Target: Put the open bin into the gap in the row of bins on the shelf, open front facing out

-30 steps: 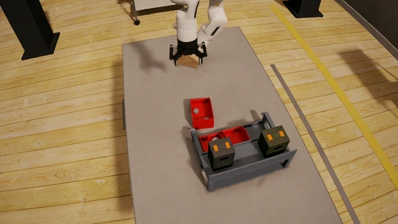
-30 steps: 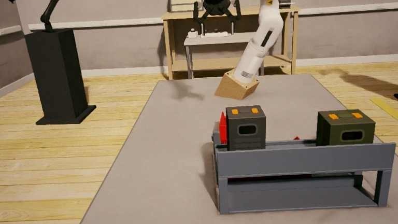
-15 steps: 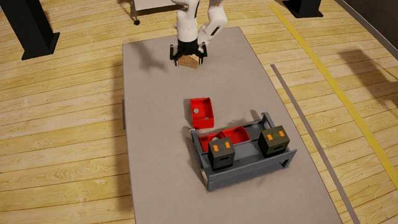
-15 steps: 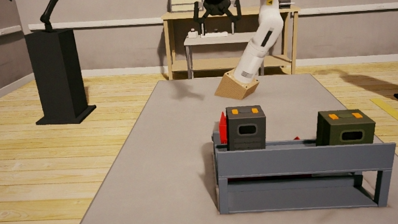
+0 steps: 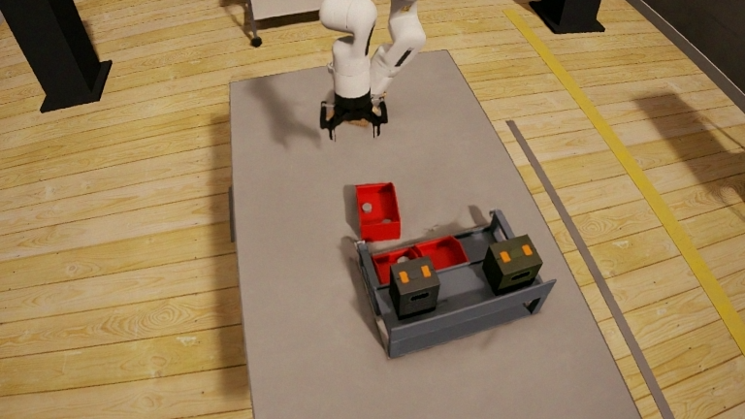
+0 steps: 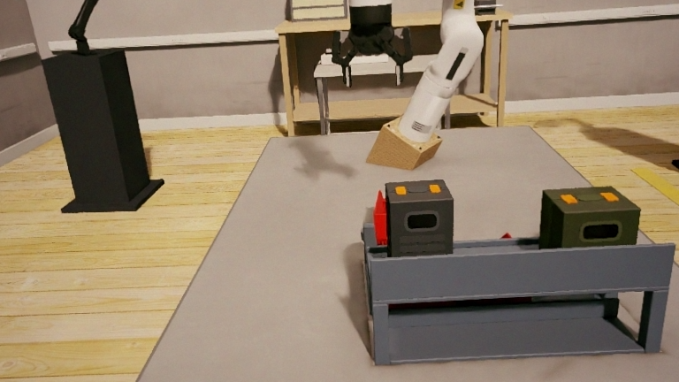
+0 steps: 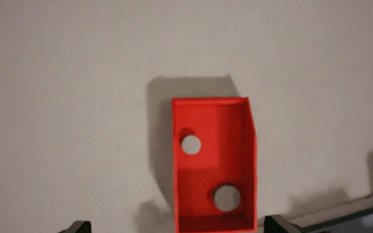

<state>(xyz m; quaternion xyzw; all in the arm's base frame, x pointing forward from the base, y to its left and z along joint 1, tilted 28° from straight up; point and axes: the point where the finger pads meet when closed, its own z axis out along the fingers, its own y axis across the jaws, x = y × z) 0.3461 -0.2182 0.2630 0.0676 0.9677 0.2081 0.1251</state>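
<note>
The grey round part is 2 cm behind my hand, 3 cm to the left of it and 30 cm below it. Round my hand: dark grey box: 32 cm ahead, 6 cm to the left, 15 cm below; green box: 31 cm ahead, 29 cm to the left, 16 cm below; grey shelf: 25 cm ahead, 17 cm to the left, 24 cm below.
</note>
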